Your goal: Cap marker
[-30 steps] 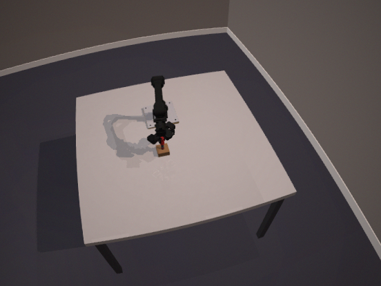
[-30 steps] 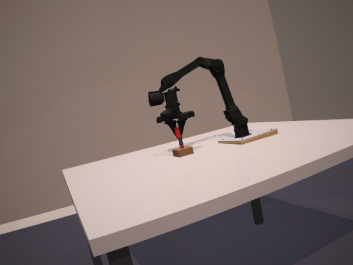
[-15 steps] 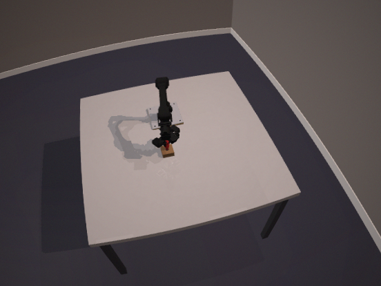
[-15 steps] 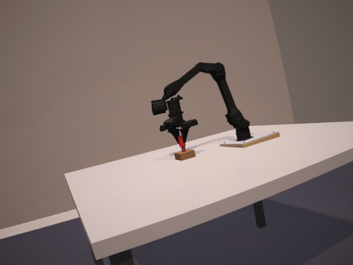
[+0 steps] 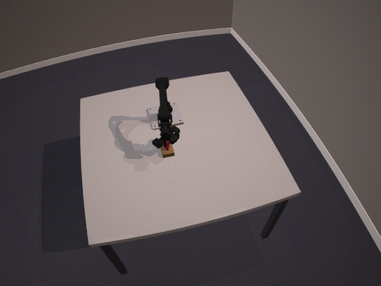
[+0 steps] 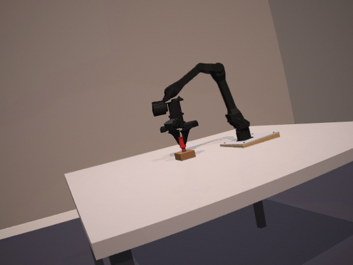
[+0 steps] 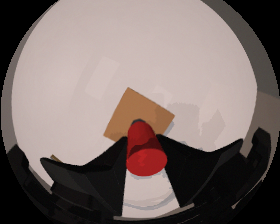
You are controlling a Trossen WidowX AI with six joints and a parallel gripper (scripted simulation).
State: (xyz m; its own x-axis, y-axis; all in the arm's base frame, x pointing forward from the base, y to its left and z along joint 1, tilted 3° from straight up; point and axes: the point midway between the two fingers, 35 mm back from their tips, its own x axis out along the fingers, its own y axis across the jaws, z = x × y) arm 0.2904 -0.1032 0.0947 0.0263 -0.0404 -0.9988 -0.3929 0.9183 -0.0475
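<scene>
The red cap is 1 cm above my gripper tip. Round my gripper tip: holder block (5 cm below).
</scene>
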